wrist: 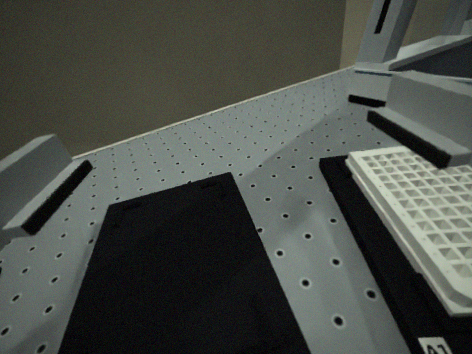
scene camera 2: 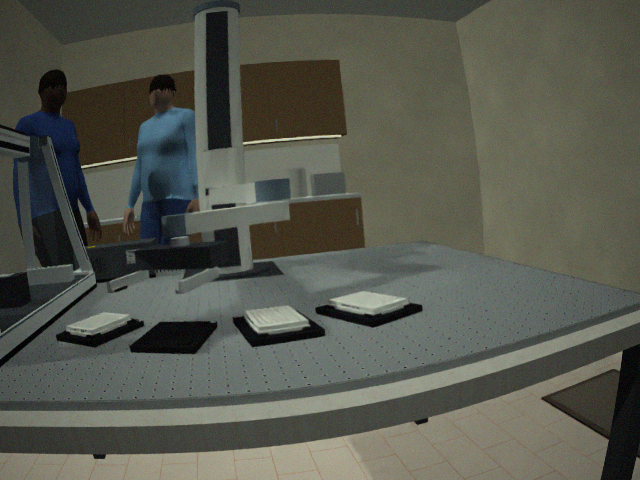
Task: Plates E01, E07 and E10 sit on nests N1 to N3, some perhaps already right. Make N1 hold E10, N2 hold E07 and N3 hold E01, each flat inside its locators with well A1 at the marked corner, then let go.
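Frame: origin at the arm's base, x ahead, y left, z up, level; millimetres.
Where they show: gripper, fingertip midpoint: (wrist: 222, 124) (scene camera 2: 142, 287); arm's base at its link origin: (scene camera 2: 230, 276).
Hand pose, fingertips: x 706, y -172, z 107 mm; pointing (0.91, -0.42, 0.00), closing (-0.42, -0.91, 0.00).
Each offset is from my fingertips to the top centre of the thing. "spot": to the spot under its first point. Level surfaces: height alone.
My gripper (scene camera 2: 162, 282) (wrist: 222, 124) is open and empty, raised above the table behind the left nests. In the scene view, a white plate @(120 mm right, 61 mm back, 68 mm down) (scene camera 2: 98, 323) sits on the far-left black nest @(120 mm right, 61 mm back, 76 mm down) (scene camera 2: 98, 338); it shows at right in the wrist view (wrist: 425, 215), where its nest @(spot: 55 mm right, 52 mm back, 83 mm down) (wrist: 367, 250) bears an A1 mark. Beside it, an empty black nest @(49 mm left, 15 mm ahead, 78 mm down) (scene camera 2: 173, 337) (wrist: 185, 270) lies ahead between the fingers' sides. A second plate @(228 mm left, 8 mm ahead, 68 mm down) (scene camera 2: 276, 319) sits on the middle-right nest @(228 mm left, 8 mm ahead, 78 mm down) (scene camera 2: 261, 339), a third plate @(401 mm left, 23 mm back, 68 mm down) (scene camera 2: 369, 302) on the far-right nest @(401 mm left, 23 mm back, 78 mm down) (scene camera 2: 372, 319). Plate names and nest numbers are not readable.
A framed enclosure (scene camera 2: 64, 198) (wrist: 395, 35) stands at the left end of the perforated table @(94 mm down) (scene camera 2: 413, 341) (wrist: 200, 145). The arm's column (scene camera 2: 219, 82) rises behind the nests. A dark box @(spot: 231 mm right, 740 mm back, 24 mm down) (scene camera 2: 111, 260) stands behind the gripper. Two people stand beyond the table.
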